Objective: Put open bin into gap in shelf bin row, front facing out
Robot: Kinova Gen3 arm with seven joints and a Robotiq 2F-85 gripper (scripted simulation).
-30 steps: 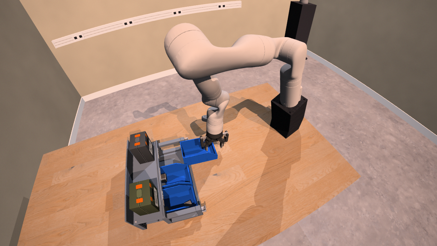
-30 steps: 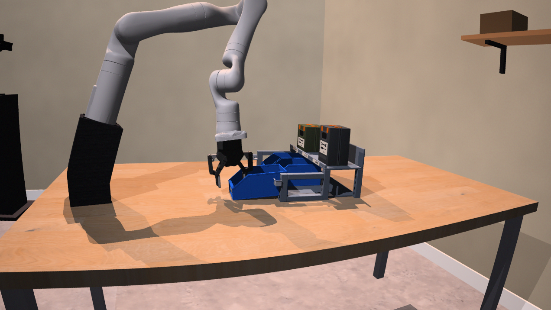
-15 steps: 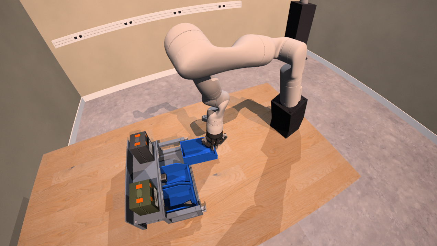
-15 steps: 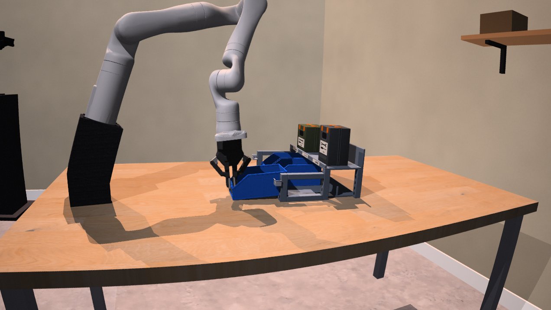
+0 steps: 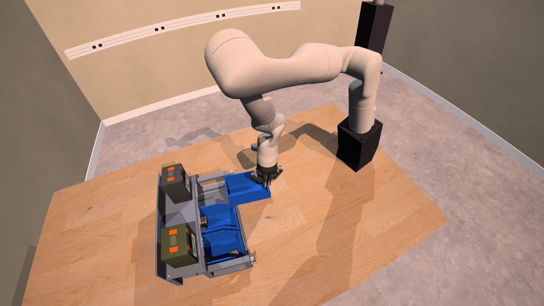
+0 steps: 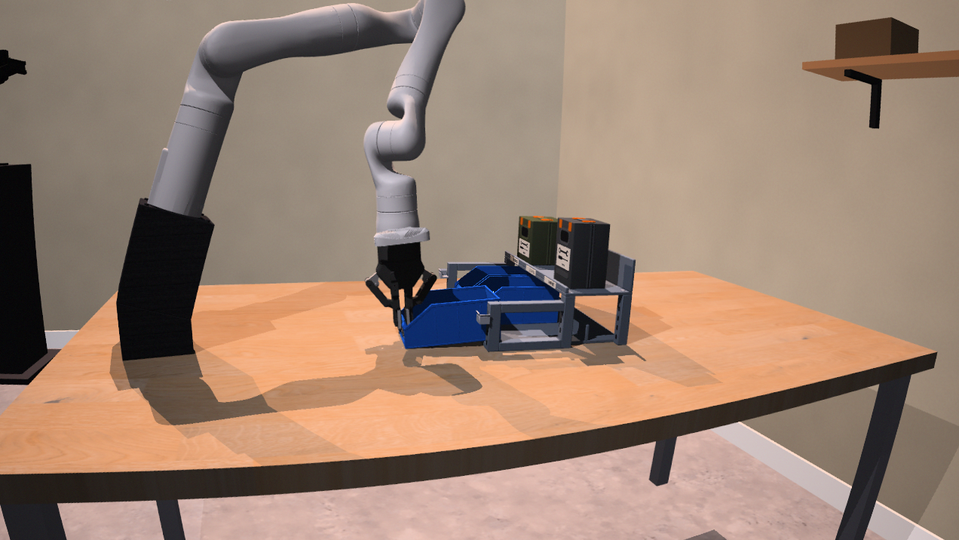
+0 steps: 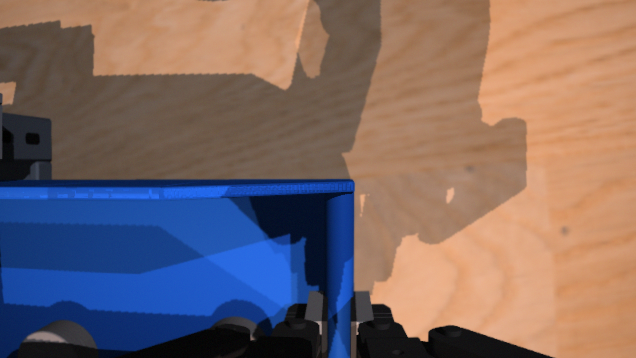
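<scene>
Now: the grey round part 50 mm ahead of my hand, 30 mm below it and 20 mm to the left of it. Round my hand: grey shelf (260 mm ahead, 110 mm to the left, 30 mm above); then black case (330 mm ahead, 120 mm above, 10 mm to the right); then green case (340 mm ahead, 220 mm to the left, 110 mm above).
</scene>
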